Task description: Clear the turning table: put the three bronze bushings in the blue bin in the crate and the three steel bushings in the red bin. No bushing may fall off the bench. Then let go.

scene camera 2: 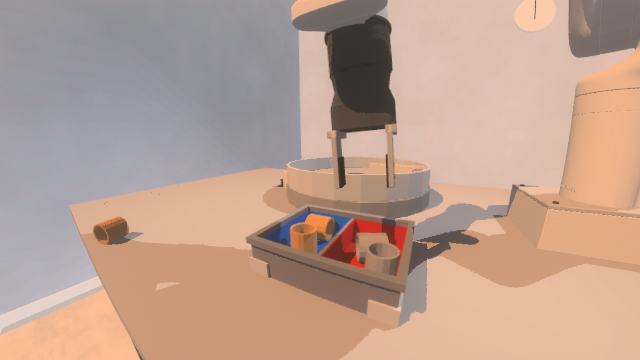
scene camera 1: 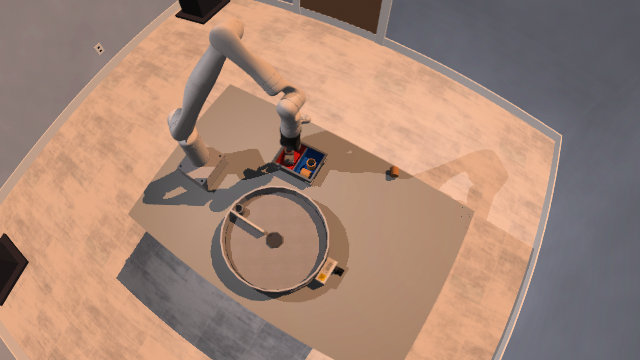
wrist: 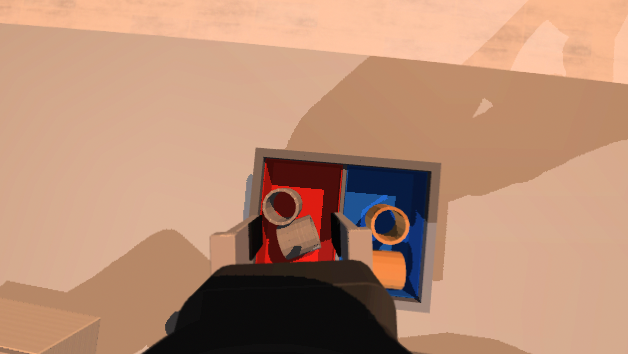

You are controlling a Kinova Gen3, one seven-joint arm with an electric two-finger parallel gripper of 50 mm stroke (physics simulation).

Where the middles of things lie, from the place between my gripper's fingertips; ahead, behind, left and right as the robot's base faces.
Labels:
The crate (scene camera 2: 334, 274) lies 4 cm ahead of my hand, 1 cm to the right of it and 9 cm below it.

